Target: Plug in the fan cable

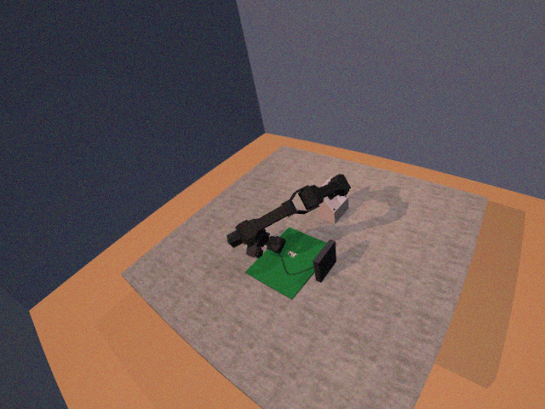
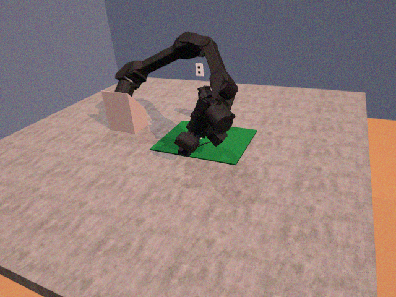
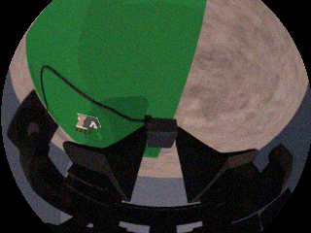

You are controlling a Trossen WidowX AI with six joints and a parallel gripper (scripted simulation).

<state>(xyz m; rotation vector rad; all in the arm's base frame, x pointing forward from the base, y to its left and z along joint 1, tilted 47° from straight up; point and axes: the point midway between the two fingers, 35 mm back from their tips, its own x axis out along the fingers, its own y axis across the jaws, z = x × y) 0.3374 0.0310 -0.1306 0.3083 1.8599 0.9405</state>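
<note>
Now: gripper tip 11 cm to the right of the green board and 2 cm above it. Round my gripper tip: black fan: 26 cm to the left, 5 cm above, 4 cm behind; then black plug: 1 cm behind.
</note>
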